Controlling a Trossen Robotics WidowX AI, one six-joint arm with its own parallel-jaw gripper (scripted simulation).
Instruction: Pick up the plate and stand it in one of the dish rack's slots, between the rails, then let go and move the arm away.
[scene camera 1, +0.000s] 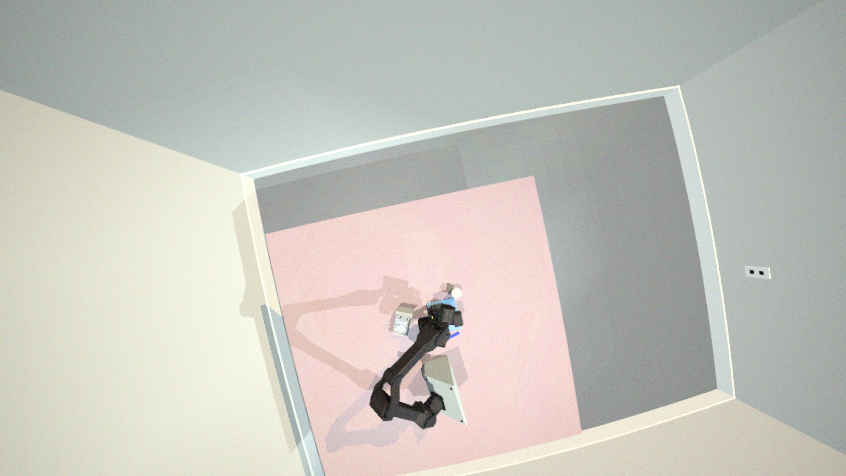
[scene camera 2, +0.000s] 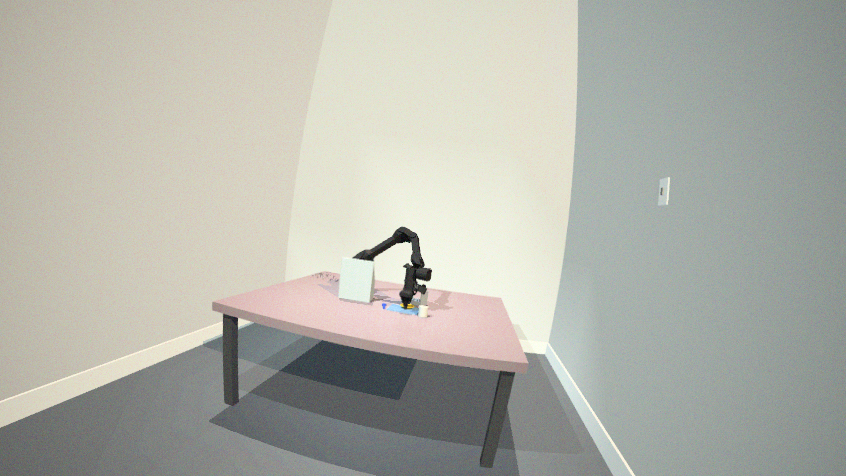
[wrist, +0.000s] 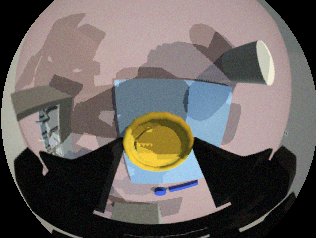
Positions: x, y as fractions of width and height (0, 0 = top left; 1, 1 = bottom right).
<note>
My gripper (wrist: 0.50, 0.59) is open, holding nothing. I also see a yellow plate (wrist: 0.50, 0.59) and a grey dish rack (wrist: 0.18, 0.45).
</note>
